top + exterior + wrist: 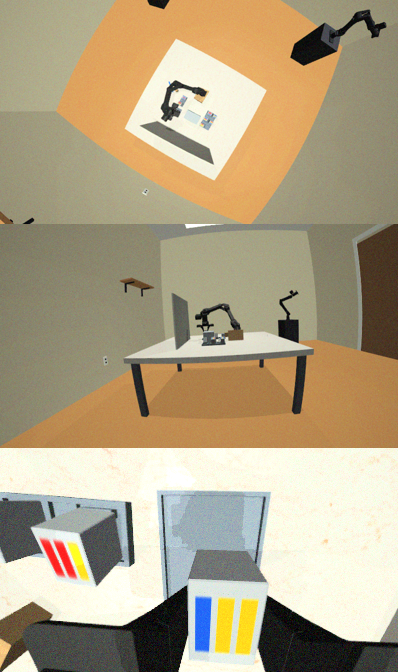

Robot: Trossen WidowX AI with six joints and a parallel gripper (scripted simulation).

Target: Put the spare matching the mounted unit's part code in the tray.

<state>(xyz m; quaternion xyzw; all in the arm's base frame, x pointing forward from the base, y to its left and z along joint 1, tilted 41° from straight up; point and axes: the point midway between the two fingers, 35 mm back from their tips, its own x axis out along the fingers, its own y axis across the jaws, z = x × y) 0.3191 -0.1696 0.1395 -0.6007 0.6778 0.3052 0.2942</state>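
The pale blue-grey tray lies 10 mm behind my gripper tip and 60 mm below it. The rest, counted from my gripper tip: brown box 250 mm behind, 100 mm to the right, 40 mm below; tall grey panel 220 mm ahead, 200 mm to the left, 160 mm above; grey spare block 20 mm above.
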